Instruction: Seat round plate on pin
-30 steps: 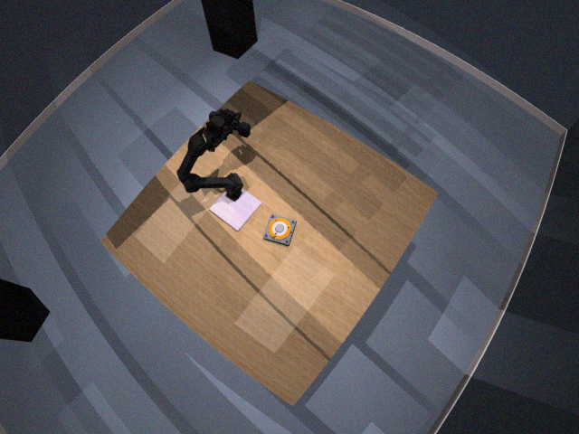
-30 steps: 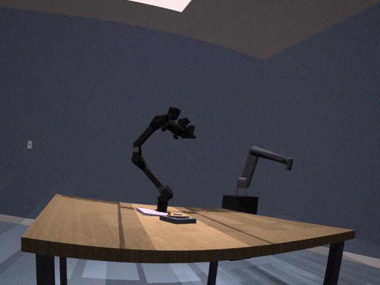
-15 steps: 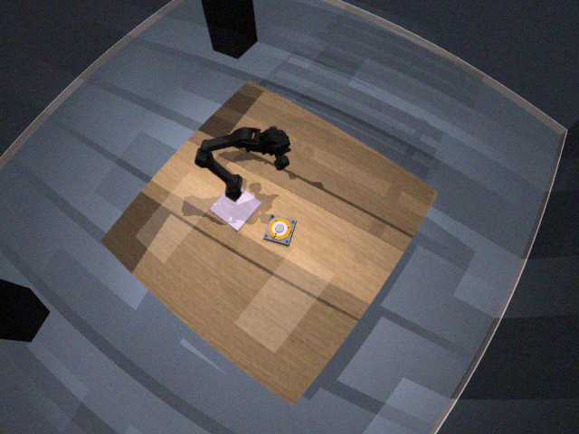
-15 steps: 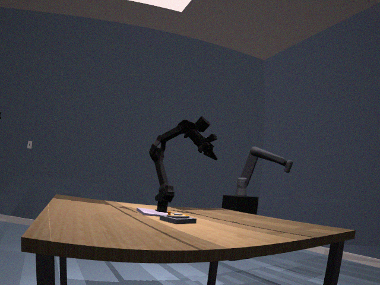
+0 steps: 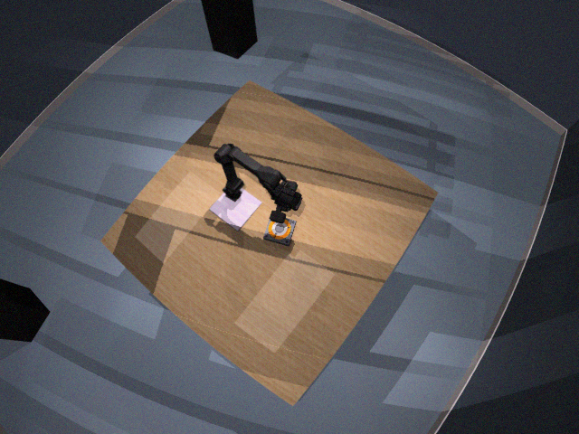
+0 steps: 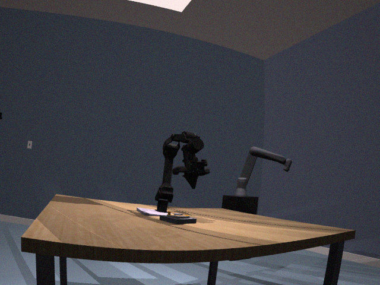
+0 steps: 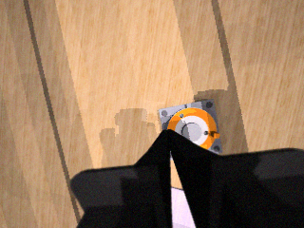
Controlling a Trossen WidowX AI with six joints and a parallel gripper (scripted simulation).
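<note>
Now: the round plate 13 cm below my gripper tip, 8 cm to the right of it and 2 cm behind it. The rest, counted from my gripper tip: base: 14 cm below, 6 cm to the right, 2 cm behind.
</note>
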